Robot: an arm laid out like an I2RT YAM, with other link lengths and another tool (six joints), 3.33 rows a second.
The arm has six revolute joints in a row. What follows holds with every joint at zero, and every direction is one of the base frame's. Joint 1 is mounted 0.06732 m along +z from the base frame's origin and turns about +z. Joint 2 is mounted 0.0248 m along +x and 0.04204 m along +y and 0.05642 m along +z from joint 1 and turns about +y. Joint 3 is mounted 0.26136 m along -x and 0.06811 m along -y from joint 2 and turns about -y. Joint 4 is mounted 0.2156 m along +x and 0.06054 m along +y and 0.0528 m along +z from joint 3 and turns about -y. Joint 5 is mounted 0.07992 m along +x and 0.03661 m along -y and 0.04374 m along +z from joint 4 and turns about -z. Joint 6 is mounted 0.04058 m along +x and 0.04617 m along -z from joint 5 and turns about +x. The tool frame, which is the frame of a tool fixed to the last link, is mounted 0.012 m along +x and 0.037 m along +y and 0.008 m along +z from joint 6; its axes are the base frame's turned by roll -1.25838, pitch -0.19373 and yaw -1.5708 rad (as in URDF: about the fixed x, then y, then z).
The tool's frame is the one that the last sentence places.
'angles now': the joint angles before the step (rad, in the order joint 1, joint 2, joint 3, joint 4, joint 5, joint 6). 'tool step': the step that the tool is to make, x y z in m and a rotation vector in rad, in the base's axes. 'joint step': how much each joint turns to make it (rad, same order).
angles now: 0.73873 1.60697 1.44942 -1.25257 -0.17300 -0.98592
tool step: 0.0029 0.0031 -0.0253 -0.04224 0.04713 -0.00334
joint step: 0.00090 0.04452 -0.07008 0.05206 0.00002 0.00434
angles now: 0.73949 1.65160 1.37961 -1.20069 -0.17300 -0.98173
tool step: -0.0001 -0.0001 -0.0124 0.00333 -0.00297 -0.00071
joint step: -0.00016 -0.00004 -0.05577 0.06027 -0.00040 0.00060
